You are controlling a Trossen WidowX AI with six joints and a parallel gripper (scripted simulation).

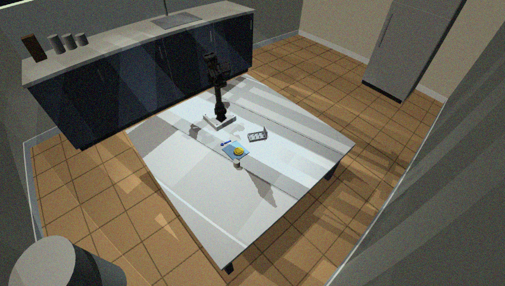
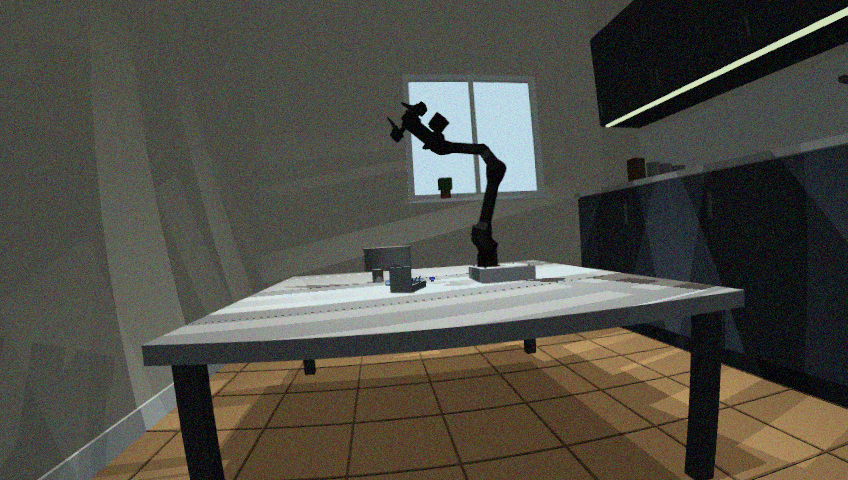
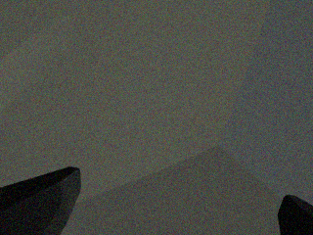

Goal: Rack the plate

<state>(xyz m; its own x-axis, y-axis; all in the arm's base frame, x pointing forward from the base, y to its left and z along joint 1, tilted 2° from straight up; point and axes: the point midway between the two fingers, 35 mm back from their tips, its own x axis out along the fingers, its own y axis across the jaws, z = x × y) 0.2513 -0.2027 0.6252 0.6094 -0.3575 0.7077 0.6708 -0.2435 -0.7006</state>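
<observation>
The yellow plate lies 680 mm below my gripper tip, 90 mm to the left of it and 40 mm ahead of it. Round my gripper tip: grey dish rack (670 mm below, 290 mm to the left, 50 mm ahead); blue mat (690 mm below, 90 mm to the left, 20 mm ahead).
</observation>
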